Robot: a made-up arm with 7 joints.
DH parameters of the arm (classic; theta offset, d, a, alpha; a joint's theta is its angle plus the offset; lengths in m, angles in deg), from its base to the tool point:
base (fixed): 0 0.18 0 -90
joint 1: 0 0.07 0.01 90
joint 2: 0 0.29 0.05 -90
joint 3: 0 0.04 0.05 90
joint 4: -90 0.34 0.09 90
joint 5: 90 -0.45 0.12 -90
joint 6: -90 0.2 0.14 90
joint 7: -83.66 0 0.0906 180
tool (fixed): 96.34 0.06 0 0
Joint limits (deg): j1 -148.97..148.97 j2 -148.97..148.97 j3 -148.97..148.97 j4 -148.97..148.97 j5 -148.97..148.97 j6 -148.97..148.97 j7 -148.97..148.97
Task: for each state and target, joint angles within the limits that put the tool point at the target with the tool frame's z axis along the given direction. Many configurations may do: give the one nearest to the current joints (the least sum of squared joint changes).
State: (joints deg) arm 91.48 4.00 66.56 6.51 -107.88 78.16 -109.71
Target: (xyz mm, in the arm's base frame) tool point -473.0 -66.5 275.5 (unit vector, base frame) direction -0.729 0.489 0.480
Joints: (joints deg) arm 122.81 -11.35 106.93 21.98 -142.31 101.23 -109.35
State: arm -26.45 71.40 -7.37 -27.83 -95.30 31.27 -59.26
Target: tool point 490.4 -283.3 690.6 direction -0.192 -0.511 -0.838
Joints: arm 16.62 56.24 -29.44 -53.56 -124.30 -10.86 -71.37
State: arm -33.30 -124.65 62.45 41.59 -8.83 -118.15 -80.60
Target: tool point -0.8 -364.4 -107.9 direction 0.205 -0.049 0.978
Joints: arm 5.86 -101.66 105.65 6.94 -43.20 -109.39 -94.10
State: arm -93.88 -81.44 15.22 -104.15 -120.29 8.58 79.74
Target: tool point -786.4 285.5 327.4 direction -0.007 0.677 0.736
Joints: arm -81.53 -97.08 1.90 -126.01 -84.82 -3.80 47.11
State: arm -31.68 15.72 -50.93 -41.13 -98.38 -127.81 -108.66
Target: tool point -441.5 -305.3 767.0 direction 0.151 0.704 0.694
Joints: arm -0.76 -14.56 -48.87 -70.85 -123.39 -148.97 -100.80
